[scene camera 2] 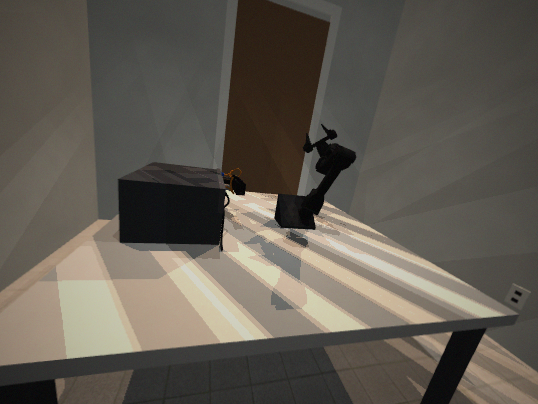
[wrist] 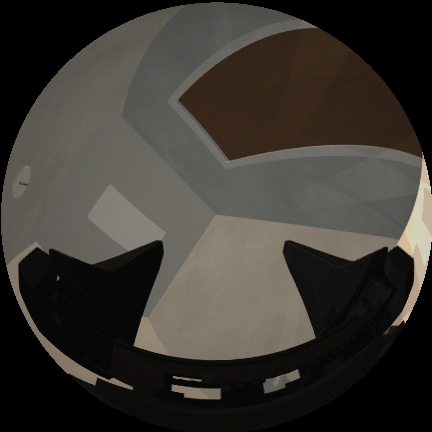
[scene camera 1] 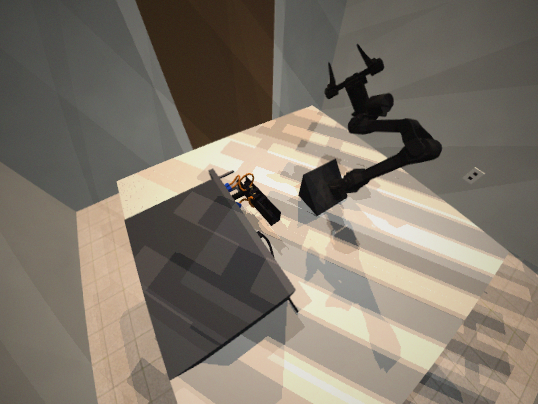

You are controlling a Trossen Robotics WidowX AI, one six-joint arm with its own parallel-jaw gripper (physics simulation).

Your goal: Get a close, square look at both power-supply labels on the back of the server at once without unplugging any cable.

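Where they show: gripper, fingertip midpoint: (scene camera 2: 314, 128) (wrist: 224, 247) (scene camera 1: 342, 53); arm's base, link origin: (scene camera 2: 304, 213) (scene camera 1: 335, 185).
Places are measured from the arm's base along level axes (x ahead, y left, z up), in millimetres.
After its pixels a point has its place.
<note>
The dark server (scene camera 1: 200, 260) @[x 606, y -31, z 148 mm] (scene camera 2: 170, 215) @[x 635, y 163, z 41 mm] sits on the table, its back side facing the arm. Blue plugs, orange cables and a long black block (scene camera 1: 265, 206) @[x 339, y -80, z 82 mm] (scene camera 2: 238, 185) @[x 332, y -141, z 94 mm] stick out from its back near the far end. A black cable (scene camera 1: 268, 242) @[x 413, y 22, z 61 mm] curves out lower along the back. The two power-supply labels cannot be made out in either scene view, and the server does not show in the wrist view. My gripper (scene camera 1: 344, 55) @[x -69, y -181, z 438 mm] (scene camera 2: 315, 129) @[x -69, y -181, z 438 mm] (wrist: 224, 247) @[x -69, y -181, z 438 mm] is open and empty, raised high above the table beyond the arm's base, its fingers pointing up.
The arm's black base block (scene camera 1: 325, 187) @[x 51, y -19, z 11 mm] (scene camera 2: 294, 211) @[x 56, y -15, z 6 mm] stands on the table (scene camera 1: 390, 250) @[x 37, y 333, z -63 mm] (scene camera 2: 310, 295) @[x 271, y 499, z -63 mm] across from the server's back. A brown door (scene camera 1: 220, 60) (scene camera 2: 275, 90) (wrist: 300, 100) and grey walls lie behind. A wall outlet (scene camera 1: 473, 175) (scene camera 2: 516, 296) is at the right.
</note>
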